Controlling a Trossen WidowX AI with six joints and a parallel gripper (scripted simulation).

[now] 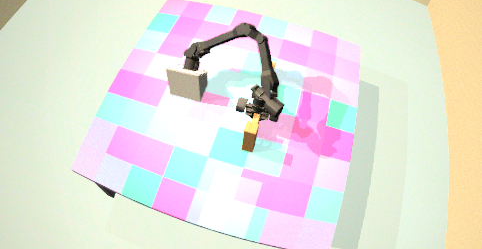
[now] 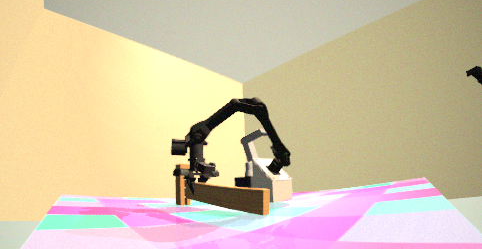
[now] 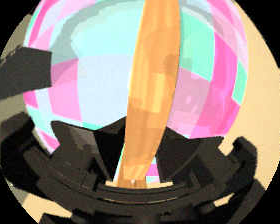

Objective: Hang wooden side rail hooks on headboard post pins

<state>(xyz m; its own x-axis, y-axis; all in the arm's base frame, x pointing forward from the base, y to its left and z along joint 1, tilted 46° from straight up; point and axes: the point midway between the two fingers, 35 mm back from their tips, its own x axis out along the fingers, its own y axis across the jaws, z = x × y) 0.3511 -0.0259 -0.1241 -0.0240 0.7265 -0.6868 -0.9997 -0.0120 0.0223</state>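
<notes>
Now: gripper tip 120 mm to the left of the headboard post and 40 mm below it.
</notes>
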